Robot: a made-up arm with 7 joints.
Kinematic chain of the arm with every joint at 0, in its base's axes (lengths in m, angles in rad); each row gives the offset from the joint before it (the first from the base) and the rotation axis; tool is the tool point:
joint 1: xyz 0 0 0.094 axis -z
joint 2: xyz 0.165 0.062 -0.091 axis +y
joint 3: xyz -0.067 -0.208 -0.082 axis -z
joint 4: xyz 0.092 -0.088 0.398 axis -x
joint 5: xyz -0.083 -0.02 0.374 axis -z
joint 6: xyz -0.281 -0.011 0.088 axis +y
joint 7: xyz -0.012 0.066 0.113 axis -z
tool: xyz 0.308 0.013 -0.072
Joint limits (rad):
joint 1: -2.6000..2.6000
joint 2: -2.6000..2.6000
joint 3: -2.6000..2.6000
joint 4: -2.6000..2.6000
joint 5: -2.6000..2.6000
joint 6: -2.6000..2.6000
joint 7: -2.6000..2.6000
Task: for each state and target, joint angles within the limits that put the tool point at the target. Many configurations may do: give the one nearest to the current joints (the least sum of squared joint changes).
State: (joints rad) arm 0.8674 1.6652 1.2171 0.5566 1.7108 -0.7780 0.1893
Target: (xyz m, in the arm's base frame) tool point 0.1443 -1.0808 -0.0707
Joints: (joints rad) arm 1.3131 1.4533 1.3030 0.4513 1.7357 -0.6376 0.1033
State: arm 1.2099 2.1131 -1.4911 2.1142 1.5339 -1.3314 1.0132
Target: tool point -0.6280 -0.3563 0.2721
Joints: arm 1.6312 2.2491 -1.9727 1.8293 1.1629 -1.3433 1.1576
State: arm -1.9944 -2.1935 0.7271 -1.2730 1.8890 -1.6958 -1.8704
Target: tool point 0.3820 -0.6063 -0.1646
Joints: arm -1.4389 -2.0414 0.4623 -0.9406 1.6392 -1.6129 -2.0233
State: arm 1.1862 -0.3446 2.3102 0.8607 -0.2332 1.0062 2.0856
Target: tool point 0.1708 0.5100 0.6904
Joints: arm 1.5830 -0.7001 2.2187 0.3494 -0.2178 0.9306 1.9195
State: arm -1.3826 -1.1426 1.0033 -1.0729 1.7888 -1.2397 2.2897
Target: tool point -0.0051 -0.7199 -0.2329
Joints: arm -1.3026 -1.4005 0.9923 -1.2364 1.7517 -1.0917 2.0877
